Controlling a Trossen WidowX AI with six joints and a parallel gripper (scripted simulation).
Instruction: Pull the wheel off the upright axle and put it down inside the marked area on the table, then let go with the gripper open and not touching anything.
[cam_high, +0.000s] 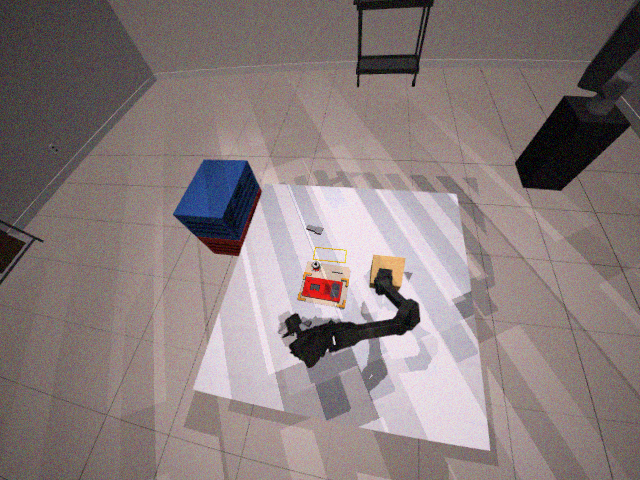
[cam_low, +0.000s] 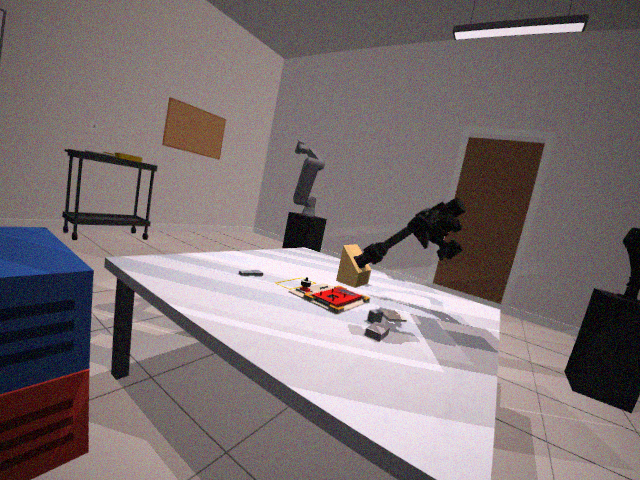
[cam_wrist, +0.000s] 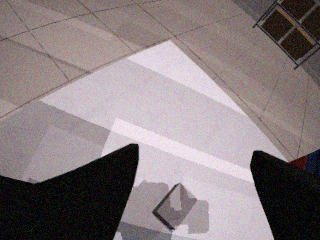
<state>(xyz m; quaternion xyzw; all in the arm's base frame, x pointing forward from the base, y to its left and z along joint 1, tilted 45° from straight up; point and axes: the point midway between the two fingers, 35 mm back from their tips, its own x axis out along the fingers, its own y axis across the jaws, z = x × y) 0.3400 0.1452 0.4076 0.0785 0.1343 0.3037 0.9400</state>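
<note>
Now: the dark wheel 44 cm to the right of my gripper tip and 24 cm below it.
</note>
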